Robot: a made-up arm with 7 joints.
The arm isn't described. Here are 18 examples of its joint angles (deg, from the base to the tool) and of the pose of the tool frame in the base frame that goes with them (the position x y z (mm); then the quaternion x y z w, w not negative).
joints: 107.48 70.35 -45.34 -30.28 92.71 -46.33 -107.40
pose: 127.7 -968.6 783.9 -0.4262 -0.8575 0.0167 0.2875
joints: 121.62 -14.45 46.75 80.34 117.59 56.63 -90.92
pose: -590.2 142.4 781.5 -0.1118 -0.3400 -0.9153 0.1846
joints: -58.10 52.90 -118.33 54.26 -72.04 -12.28 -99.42
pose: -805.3 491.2 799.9 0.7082 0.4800 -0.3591 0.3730
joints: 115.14 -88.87 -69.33 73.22 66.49 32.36 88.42
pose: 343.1 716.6 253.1 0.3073 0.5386 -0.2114 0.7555
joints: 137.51 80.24 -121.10 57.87 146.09 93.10 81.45
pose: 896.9 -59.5 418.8 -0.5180 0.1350 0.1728 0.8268
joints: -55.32 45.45 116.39 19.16 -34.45 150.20 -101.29
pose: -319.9 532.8 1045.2 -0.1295 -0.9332 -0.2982 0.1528
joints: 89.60 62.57 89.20 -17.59 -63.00 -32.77 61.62
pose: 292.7 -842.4 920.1 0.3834 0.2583 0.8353 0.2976
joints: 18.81 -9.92 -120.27 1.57 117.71 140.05 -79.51
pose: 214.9 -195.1 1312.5 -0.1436 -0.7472 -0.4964 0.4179
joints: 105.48 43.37 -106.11 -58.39 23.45 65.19 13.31
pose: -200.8 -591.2 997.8 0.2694 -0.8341 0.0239 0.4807
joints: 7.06 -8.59 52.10 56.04 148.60 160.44 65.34
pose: 189.6 416.4 1084.5 -0.8838 -0.0780 0.3633 0.2844
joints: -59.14 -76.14 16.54 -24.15 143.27 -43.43 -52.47
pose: 581.3 -703.5 942.0 -0.1360 -0.2576 0.7244 0.6248
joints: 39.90 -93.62 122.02 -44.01 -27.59 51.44 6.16
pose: 844.8 175.5 147.7 0.7317 0.3912 0.0487 0.5561
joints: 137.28 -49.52 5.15 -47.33 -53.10 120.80 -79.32
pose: -112.7 158.7 1172.1 0.2403 -0.7022 -0.0693 0.6666
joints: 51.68 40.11 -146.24 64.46 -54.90 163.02 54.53
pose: -246.2 -752.2 822.2 -0.1146 -0.3839 -0.3301 0.8547
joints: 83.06 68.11 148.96 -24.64 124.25 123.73 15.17
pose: 72.2 -903.9 758.3 0.2981 -0.8267 -0.1855 0.4396
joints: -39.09 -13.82 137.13 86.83 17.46 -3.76 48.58
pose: 56.2 493.9 975.3 -0.1710 0.7801 0.3662 0.4775
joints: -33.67 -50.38 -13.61 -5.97 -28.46 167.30 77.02
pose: 500.9 -419.3 1087.9 -0.1276 -0.5240 0.4415 0.7171
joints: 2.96 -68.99 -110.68 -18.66 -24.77 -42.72 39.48
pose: 905.1 152.0 843.1 -0.1624 -0.1097 -0.8785 0.4356
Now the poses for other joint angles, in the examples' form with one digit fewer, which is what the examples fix.
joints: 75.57 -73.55 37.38 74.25 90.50 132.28 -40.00
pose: -90 575 222 0.102 0.601 0.203 0.766
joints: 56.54 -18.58 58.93 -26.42 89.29 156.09 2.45
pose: 186 145 1316 -0.964 -0.147 -0.034 0.218
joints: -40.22 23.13 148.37 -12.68 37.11 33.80 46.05
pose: -255 215 1395 0.258 0.330 0.893 0.163
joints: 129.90 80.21 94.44 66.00 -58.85 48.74 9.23
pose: 231 -934 527 0.359 -0.741 0.564 0.054
